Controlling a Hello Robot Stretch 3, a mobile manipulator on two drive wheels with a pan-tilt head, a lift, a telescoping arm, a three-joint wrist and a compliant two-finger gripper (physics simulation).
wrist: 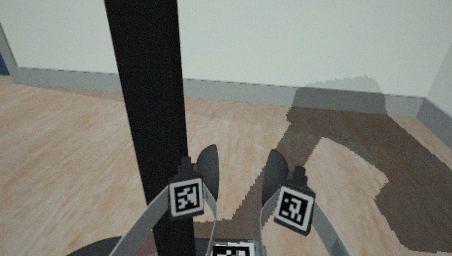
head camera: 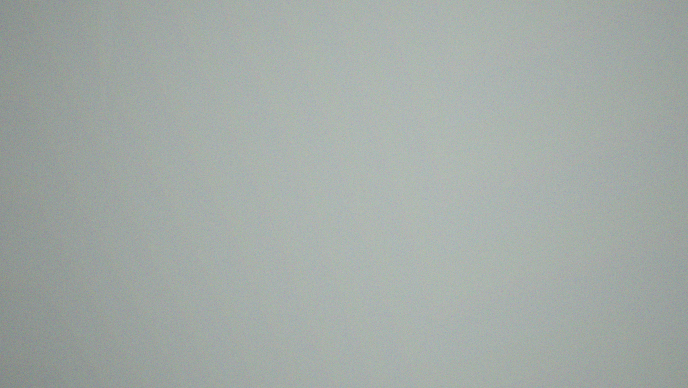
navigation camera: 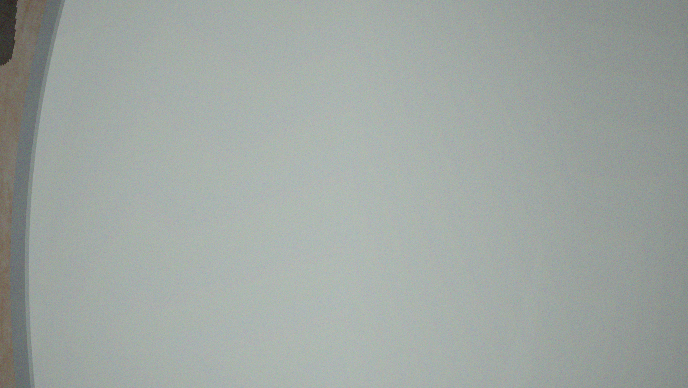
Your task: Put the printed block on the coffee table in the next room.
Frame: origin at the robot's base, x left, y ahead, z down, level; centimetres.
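Seen in the pictures: gripper, fingertip midpoint: (wrist: 241,165).
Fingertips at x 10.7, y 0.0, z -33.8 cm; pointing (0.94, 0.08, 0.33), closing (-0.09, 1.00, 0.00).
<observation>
A point is followed by its place in that frame.
My gripper (wrist: 241,165) @[x 10.7, y 0.0, z -33.8 cm] shows at the bottom middle of the wrist view. Its two dark rounded fingertips stand apart with wood floor visible between them, and it is open and empty. The printed block does not show in the head, navigation or wrist view. The coffee table does not show in these views either.
A pale wall (head camera: 345,195) @[x 4.6, y 69.7, z -135.5 cm] (navigation camera: 350,195) @[x -0.5, y 69.0, z -122.0 cm] (wrist: 260,45) @[x 96.7, y 11.7, z -25.0 cm] fills the head view and most of the navigation view. In the wrist view, the robot's black mast (wrist: 150,100) @[x 11.6, y -6.6, z -38.6 cm] stands left of the gripper, over wood floor (wrist: 65,150) @[x 56.1, y -51.9, z 0.0 cm]. A grey baseboard (wrist: 240,94) @[x 96.3, y 4.7, z -3.5 cm] meets a corner at right.
</observation>
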